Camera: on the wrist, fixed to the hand. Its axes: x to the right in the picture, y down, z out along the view.
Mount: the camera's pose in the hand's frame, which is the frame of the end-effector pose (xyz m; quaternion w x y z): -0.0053 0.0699 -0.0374 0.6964 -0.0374 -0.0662 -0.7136
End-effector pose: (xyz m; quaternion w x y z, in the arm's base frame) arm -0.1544 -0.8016 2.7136 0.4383 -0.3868 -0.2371 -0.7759
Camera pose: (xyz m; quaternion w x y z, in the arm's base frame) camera -0.1070 -0.8606 2.6893 0.2786 0.1679 0.4411 0.8364
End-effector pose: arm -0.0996 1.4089 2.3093 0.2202 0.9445 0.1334 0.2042
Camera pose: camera -0.1096 1.3600 2.3711 0.3432 0.5678 0.7447 -0.0725
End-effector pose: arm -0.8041 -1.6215 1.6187 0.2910 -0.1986 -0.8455 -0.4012
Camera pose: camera -0.7479 -1.6099 1.6736 0.1470 -0.4276 0.7348 0.5055
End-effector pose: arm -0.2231 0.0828 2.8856 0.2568 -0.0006 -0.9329 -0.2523
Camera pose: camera -0.1915 0.1269 2.9437 0.0630 -0.6390 0.6577 0.3938
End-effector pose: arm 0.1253 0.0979 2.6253 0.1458 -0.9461 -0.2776 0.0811
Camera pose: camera 0.1647 0.0302 2.6386 0.1056 -0.4609 -0.8812 0.0047
